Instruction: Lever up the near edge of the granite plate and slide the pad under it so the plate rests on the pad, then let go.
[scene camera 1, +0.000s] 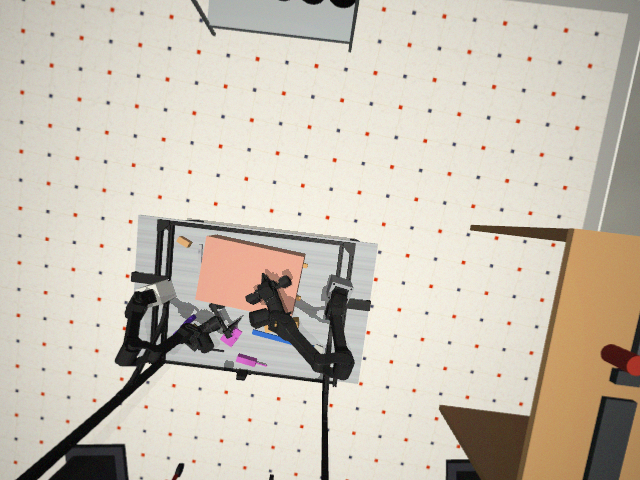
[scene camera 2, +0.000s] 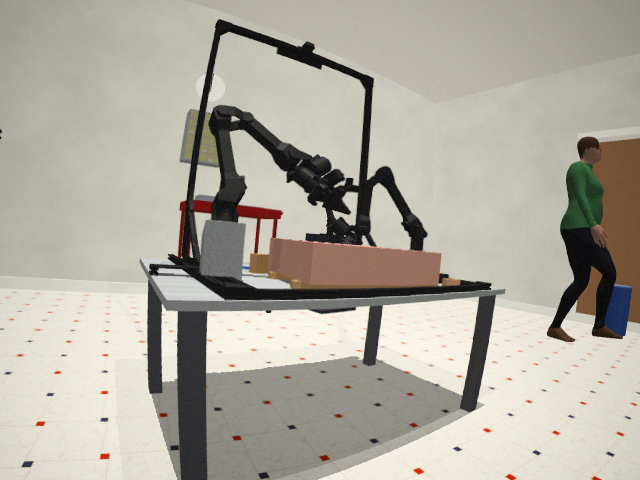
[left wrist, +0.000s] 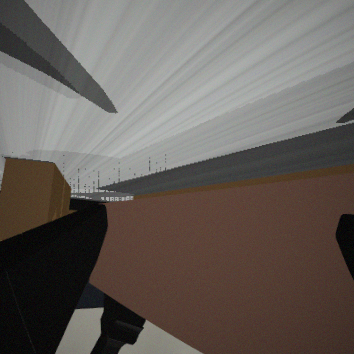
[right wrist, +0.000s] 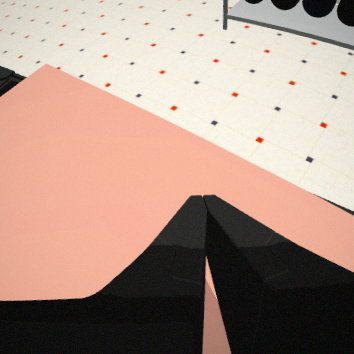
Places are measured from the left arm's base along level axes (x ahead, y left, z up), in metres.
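Where they show: left gripper, fingertip midpoint: (scene camera 1: 237, 310) (left wrist: 222, 220); right gripper, fingertip midpoint: (scene camera 1: 262, 273) (scene camera 2: 349, 213) (right wrist: 201, 206); left arm's base, link origin: (scene camera 1: 148, 296); right arm's base, link origin: (scene camera 1: 340, 293) (scene camera 2: 223, 229).
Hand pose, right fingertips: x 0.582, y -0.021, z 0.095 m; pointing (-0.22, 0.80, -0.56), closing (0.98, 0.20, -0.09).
Note:
Each offset is from my right fingertips to the top centre of the thing.
The granite plate, a thick salmon-pink slab @[0.097 m back, 0.021 m right, 0.089 m down] (scene camera 1: 232, 263) (scene camera 2: 372, 266) (left wrist: 225, 260) (right wrist: 100, 175), lies on thin tan strips (scene camera 2: 295, 284) (left wrist: 250, 183) at the table's middle and looks level. I cannot tell which piece is the pad; a magenta square (scene camera 1: 231, 336) lies just below my left gripper in scene camera 1. My left gripper (scene camera 1: 227, 317) (left wrist: 222, 220) is open and empty at the plate's near edge, with the plate's side face across its view. My right gripper (scene camera 1: 264, 276) (scene camera 2: 347, 210) (right wrist: 201, 206) is shut and empty above the plate's top. Contact is not clear.
In scene camera 1, a blue bar @[0.041 m back, 0.409 m right, 0.191 m down] (scene camera 1: 271, 336) and tan pieces lie beside the near edge, with a magenta handled tool @[0.248 m back, 0.463 m right, 0.181 m down] (scene camera 1: 247, 359) closer to the table's front. A tan block @[0.394 m back, 0.229 m left, 0.181 m down] (scene camera 1: 184, 241) lies near the far left corner. A black frame (scene camera 2: 366, 134) spans the table.

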